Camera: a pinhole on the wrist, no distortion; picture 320 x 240 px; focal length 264.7 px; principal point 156.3 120.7 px. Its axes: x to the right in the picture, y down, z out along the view. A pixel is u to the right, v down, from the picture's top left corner.
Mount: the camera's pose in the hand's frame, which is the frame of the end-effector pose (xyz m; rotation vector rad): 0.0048 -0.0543 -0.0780 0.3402 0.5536 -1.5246
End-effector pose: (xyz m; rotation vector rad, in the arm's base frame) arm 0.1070 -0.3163 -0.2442 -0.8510 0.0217 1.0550
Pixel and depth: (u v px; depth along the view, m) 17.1 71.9 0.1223
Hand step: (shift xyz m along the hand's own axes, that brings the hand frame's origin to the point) 0.0007 -0.0668 0.0614
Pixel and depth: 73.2 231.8 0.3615
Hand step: 0.2059 -0.1481 0.2646
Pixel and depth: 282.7 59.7 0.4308
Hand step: -0.0470 -0.4629 0.1830
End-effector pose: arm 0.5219 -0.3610 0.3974 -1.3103 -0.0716 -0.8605
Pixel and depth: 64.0 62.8 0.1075
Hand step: -0.0033 -0.0814 0.0348
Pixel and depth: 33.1 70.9 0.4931
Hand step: -0.0149 -0.1297 0.4682
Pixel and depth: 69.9 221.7 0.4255
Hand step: 0.2256 -0.1608 0.3302
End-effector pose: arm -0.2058 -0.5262 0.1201 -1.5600 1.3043 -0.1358
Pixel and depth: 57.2 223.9 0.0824
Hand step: 0.0484 -0.0716 0.0031
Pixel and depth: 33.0 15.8 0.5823
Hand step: -0.1385 -0.1474 0.5828
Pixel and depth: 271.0 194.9 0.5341
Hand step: 0.2119 -0.5315 0.2230
